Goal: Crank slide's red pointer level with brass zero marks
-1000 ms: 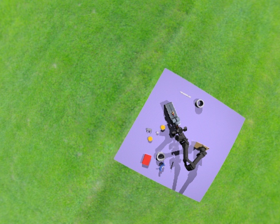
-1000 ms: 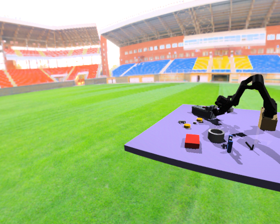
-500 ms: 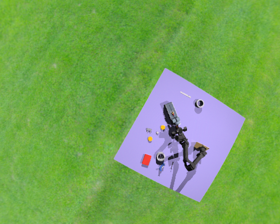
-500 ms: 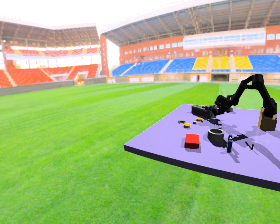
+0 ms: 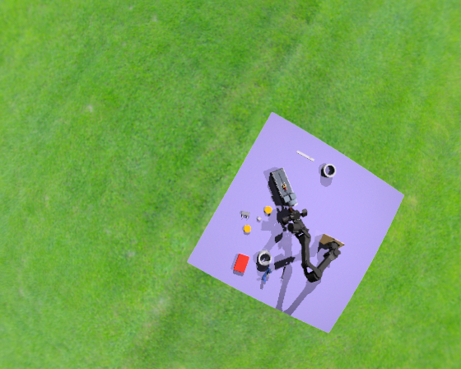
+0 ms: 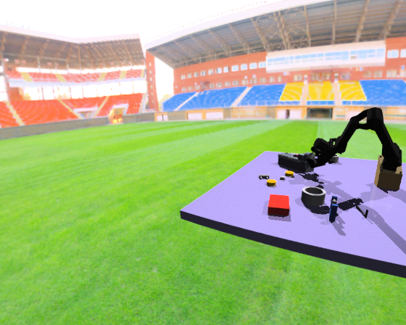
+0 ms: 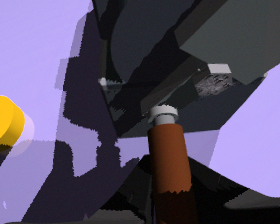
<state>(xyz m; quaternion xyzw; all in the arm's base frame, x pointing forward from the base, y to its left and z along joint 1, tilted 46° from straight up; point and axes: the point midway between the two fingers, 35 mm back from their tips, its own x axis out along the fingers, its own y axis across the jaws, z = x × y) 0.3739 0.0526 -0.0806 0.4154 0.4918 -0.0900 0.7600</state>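
My gripper tip is 120 mm short of the red pointer, 90 mm to the left of it and 40 mm below it. Round my gripper tip: brown crank handle: 30 mm above, 10 mm to the left, 10 mm behind; then white bar: 400 mm to the right, 110 mm ahead, 40 mm below; then small grey bracket: 230 mm ahead, 220 mm to the left, 30 mm below.
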